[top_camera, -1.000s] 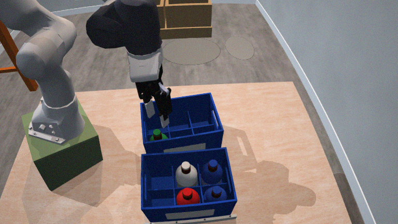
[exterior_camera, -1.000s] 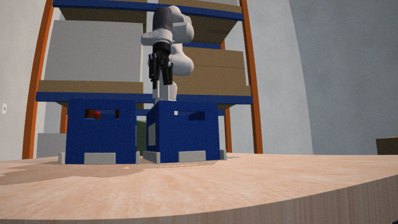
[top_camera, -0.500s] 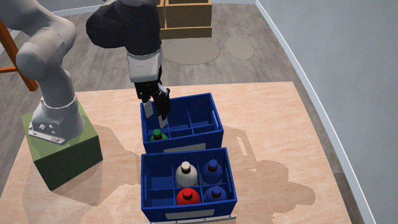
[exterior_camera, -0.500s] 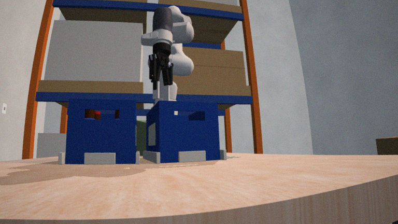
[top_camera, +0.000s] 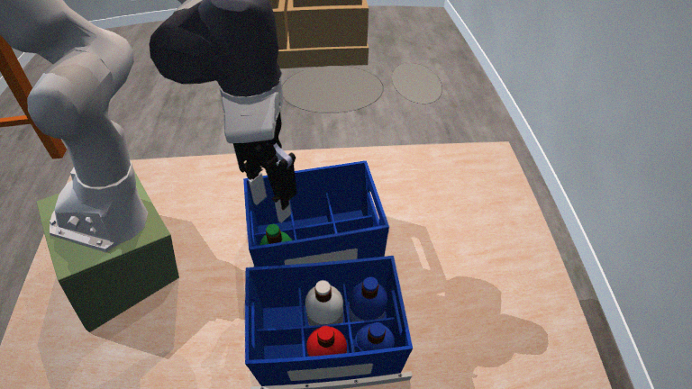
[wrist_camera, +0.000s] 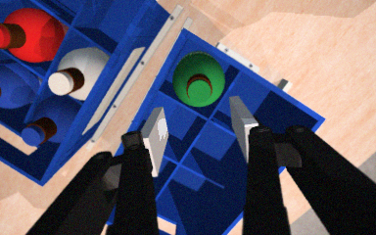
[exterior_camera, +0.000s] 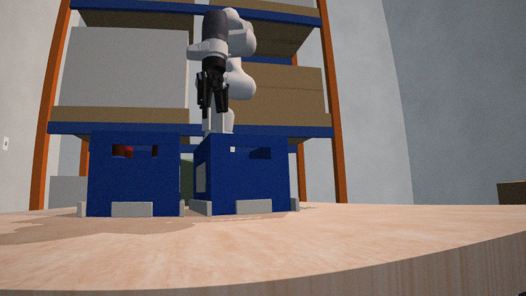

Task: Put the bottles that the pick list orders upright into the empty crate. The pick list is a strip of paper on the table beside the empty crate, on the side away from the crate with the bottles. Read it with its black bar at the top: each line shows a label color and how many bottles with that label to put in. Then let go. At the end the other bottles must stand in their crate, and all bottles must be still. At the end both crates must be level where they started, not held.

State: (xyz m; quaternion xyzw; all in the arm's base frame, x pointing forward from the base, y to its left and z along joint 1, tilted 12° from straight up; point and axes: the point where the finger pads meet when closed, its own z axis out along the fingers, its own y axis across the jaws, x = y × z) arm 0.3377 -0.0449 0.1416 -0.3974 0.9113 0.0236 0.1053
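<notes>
My gripper is now 220 mm to the left of the red bottle, 170 mm above it and 90 mm short of it. From my hand the other things lie so: green-labelled bottle 170 mm below, 10 mm behind; then blue bottle 170 mm below, 170 mm ahead, 130 mm to the right; then white bottle 170 mm below, 140 mm to the right, 90 mm ahead.
</notes>
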